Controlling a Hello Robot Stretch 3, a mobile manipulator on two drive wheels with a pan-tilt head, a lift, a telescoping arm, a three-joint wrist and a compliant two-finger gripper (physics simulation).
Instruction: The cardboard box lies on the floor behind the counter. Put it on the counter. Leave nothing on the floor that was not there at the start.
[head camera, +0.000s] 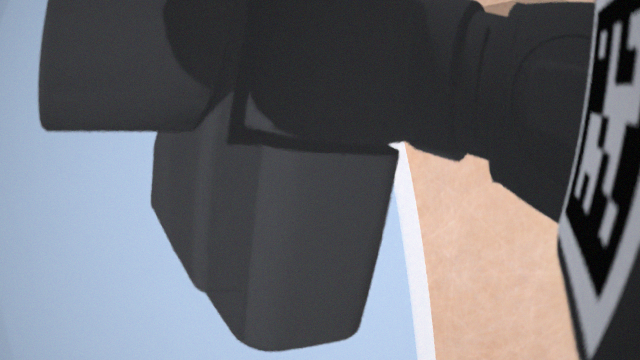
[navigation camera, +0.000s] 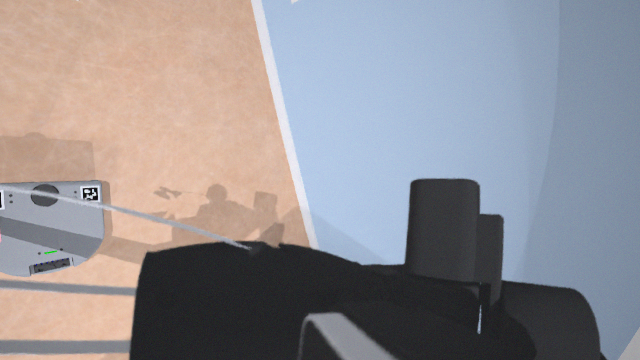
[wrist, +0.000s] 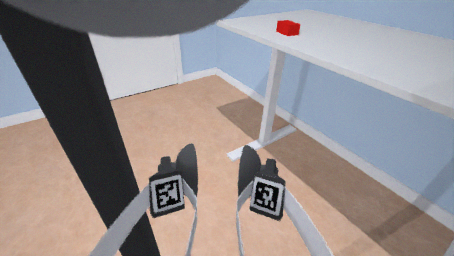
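Places are measured from the robot's base along level axes (x ahead, y left, z up), in metres.
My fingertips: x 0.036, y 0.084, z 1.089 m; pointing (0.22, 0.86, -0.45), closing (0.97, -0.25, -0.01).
Observation:
Behind a point stands the place of what it marks.
My gripper (wrist: 218, 162) @[y 0.084, x 0.036, z 1.089 m] is open and empty in the wrist view, its two fingertips apart above the tan floor. The cardboard box does not show in the head, navigation or wrist view. The counter does not show in these views either. Large dark robot parts hide much of the head view and the lower part of the navigation view.
A white table (wrist: 375, 57) stands by the blue wall at the right of the wrist view, with a red block (wrist: 288, 27) on top. A white door (wrist: 140, 65) is at the back left. My grey base (navigation camera: 75, 220) @[y -0.079, x -0.092, z 0.160 m] shows at the left of the navigation view.

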